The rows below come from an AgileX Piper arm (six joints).
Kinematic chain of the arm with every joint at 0, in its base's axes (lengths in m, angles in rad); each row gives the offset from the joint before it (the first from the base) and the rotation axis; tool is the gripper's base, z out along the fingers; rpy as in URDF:
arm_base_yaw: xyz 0 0 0.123 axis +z
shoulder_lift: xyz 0 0 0 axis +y
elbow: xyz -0.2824 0 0.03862 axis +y
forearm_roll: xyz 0.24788 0 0.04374 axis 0.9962 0 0.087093
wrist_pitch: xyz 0 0 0 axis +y
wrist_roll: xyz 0.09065 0 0.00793 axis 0.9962 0 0.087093
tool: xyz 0 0 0 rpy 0 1.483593 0
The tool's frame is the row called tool.
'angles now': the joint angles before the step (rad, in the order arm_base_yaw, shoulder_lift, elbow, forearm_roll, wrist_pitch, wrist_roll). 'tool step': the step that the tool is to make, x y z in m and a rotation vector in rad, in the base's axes. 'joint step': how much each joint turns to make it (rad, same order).
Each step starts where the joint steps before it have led.
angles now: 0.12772 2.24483 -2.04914 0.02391 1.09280 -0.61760
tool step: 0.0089 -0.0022 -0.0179 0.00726 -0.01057 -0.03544
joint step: -0.00564 0.04120 -0.00294 -0.00564 -0.05025 0.03168
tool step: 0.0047 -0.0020 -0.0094 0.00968 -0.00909 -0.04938
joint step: -0.00336 0.02092 -0.00008 -0.01083 -0.03160 0.05109
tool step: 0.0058 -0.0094 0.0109 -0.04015 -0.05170 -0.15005
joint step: -0.00151 0.00426 -0.04383 -0.12016 0.00098 0.18156
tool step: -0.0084 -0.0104 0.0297 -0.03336 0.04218 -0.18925
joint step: -0.00080 -0.01556 -0.09395 -0.09695 0.18403 0.18216
